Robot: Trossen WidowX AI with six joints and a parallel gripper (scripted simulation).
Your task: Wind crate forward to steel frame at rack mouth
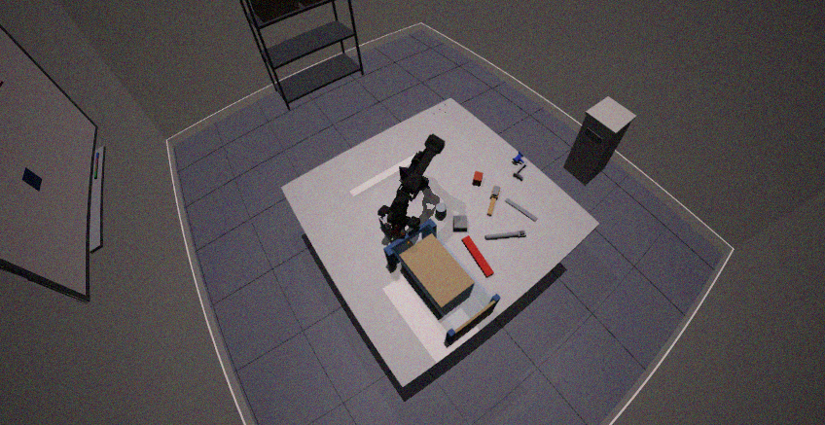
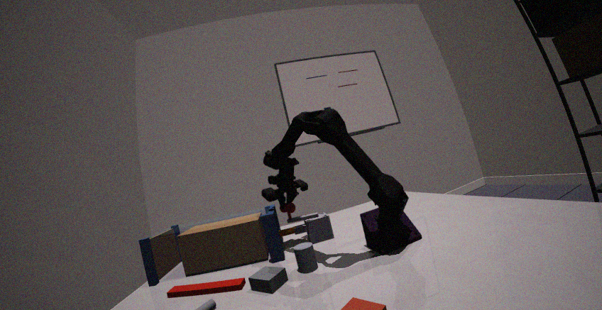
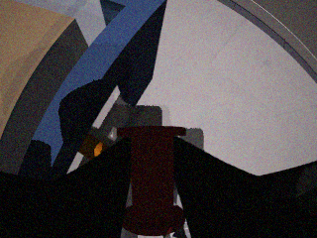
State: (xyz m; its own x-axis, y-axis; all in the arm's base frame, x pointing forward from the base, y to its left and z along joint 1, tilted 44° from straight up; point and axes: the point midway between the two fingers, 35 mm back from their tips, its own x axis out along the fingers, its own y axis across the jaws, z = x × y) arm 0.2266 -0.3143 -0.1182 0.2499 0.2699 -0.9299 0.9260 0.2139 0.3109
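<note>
Now: gripper tip 40 mm past the winch handle with red knob, 40 mm above it and 30 mm to the right of it. Also, from my gripper tip: grey block 300 mm to the left, 130 mm below, 130 mm ahead; blue frame 60 mm ahead, 40 mm below, 30 mm to the left; grey winch 120 mm below, 120 mm behind, 40 mm to the left.
</note>
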